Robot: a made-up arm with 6 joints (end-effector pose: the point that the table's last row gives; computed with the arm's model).
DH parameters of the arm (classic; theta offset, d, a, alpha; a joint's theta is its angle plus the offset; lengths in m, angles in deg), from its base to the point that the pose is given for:
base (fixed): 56.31 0 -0.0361 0
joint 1: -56.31 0.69 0 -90
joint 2: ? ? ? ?
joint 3: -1.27 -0.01 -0.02 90
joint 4: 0 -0.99 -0.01 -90
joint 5: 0 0.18 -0.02 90
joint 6: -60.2 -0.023 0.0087 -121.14
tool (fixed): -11.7 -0.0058 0 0
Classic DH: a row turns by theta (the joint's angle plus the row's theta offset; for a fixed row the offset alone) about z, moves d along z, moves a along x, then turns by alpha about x.
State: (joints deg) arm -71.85 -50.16 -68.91 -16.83 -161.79 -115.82
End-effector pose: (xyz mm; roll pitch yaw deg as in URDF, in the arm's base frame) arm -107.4 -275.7 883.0 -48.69 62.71 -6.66
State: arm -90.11 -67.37 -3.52 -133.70 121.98 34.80
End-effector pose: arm 95.2 276.2 1834.3 -131.28 -52.08 -140.61
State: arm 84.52 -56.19 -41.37 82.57 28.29 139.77
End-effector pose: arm -22.0 126.1 1633.4 50.53 -63.23 -58.12
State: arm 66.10 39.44 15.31 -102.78 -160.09 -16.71
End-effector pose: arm 483.9 1268.8 867.8 88.35 -47.11 10.67
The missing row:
joint 2: 88.73 0 -0.9002 180
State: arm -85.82 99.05 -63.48 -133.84 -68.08 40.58
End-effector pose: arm 104.1 81.4 362.1 -79.11 0.11 -86.83
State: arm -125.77 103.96 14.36 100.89 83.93 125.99
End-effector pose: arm -590.9 -952.0 -486.6 -41.14 16.21 -127.23
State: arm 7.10 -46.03 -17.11 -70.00 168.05 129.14
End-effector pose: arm 245.1 -53.2 1633.4 -170.09 37.69 -34.48
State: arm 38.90 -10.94 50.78 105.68 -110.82 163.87
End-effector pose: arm 29.1 69.9 2547.5 -37.26 -48.23 -167.15
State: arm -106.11 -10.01 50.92 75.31 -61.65 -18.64
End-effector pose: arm -92.4 -172.6 2554.5 132.75 47.50 -84.22
